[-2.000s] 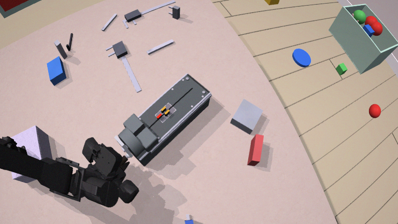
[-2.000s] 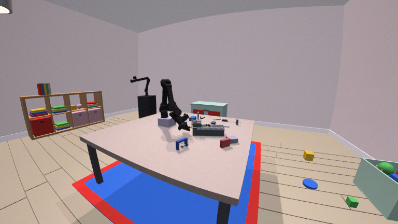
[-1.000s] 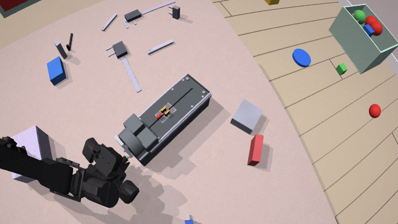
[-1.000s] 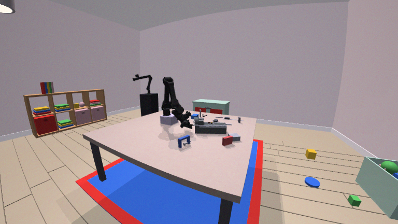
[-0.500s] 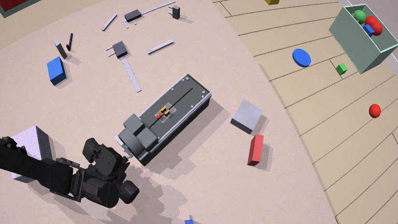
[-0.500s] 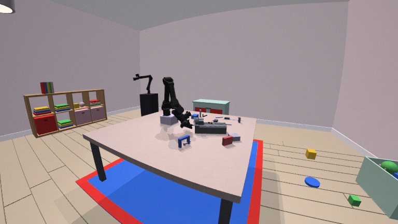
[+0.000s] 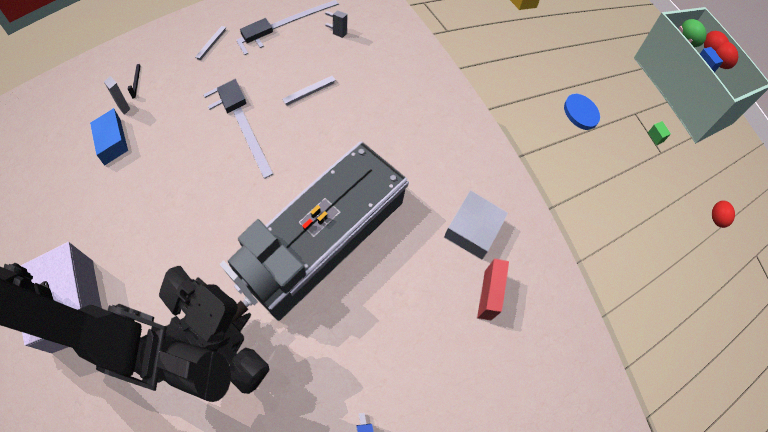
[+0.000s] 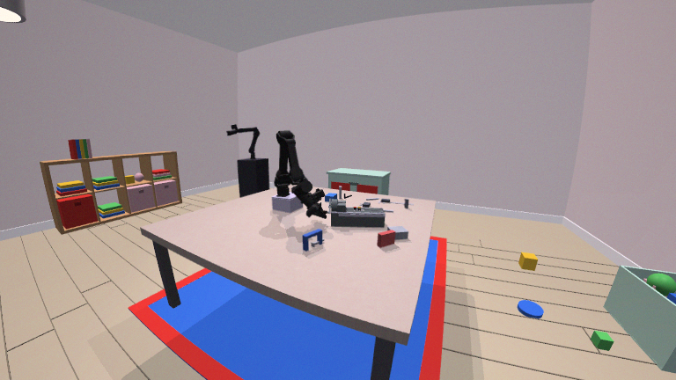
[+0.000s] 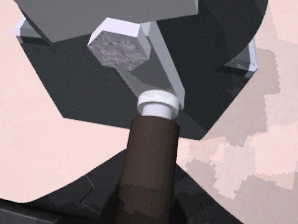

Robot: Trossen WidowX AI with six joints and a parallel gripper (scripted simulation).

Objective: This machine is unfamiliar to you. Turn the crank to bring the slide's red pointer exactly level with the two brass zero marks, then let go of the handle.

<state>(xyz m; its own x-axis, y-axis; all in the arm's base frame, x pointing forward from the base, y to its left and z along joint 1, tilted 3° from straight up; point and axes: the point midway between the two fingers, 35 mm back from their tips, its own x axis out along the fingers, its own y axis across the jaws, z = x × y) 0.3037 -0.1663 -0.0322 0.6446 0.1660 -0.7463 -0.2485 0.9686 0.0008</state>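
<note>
The dark brown crank handle is 3 cm above my gripper tip, 2 cm behind it and 1 cm to the right of it. From my gripper tip the other things lie so: red pointer (14 cm ahead, 5 cm to the left, 5 cm above); red block (31 cm ahead, 15 cm to the right, 1 cm below); grey block (35 cm ahead, 6 cm to the right, 2 cm below).
</note>
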